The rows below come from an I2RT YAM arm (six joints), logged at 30 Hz.
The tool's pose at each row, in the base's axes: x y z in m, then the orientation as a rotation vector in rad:
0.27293, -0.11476, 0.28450, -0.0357, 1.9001, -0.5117
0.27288, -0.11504, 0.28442, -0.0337, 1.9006, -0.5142
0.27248, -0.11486, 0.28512, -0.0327, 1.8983, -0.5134
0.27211, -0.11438, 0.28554, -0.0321, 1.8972, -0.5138
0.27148, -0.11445, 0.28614, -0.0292, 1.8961, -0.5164
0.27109, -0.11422, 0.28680, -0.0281, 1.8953, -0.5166
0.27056, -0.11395, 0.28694, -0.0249, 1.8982, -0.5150
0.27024, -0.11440, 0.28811, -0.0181, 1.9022, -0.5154
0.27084, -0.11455, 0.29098, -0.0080, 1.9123, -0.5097
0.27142, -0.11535, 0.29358, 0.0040, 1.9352, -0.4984
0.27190, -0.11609, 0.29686, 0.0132, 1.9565, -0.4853
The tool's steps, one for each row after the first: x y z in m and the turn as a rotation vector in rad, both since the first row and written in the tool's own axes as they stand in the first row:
0.00016, -0.00024, 0.00007, 0.0025, 0.0012, 0.0000
-0.00035, -0.00041, -0.00055, 0.0029, -0.0010, 0.0014
-0.00070, -0.00021, -0.00117, 0.0037, -0.0019, 0.0017
-0.00097, -0.00063, -0.00188, 0.0070, -0.0020, 0.0025
-0.00146, -0.00075, -0.00250, 0.0078, -0.0026, 0.0033
-0.00145, -0.00067, -0.00311, 0.0077, 0.0005, 0.0059
-0.00225, -0.00157, -0.00359, 0.0103, 0.0057, 0.0099
-0.00497, -0.00262, -0.00384, 0.0093, 0.0164, 0.0184
-0.00728, -0.00417, -0.00382, 0.0028, 0.0390, 0.0293
-0.01017, -0.00594, -0.00411, -0.0058, 0.0594, 0.0393

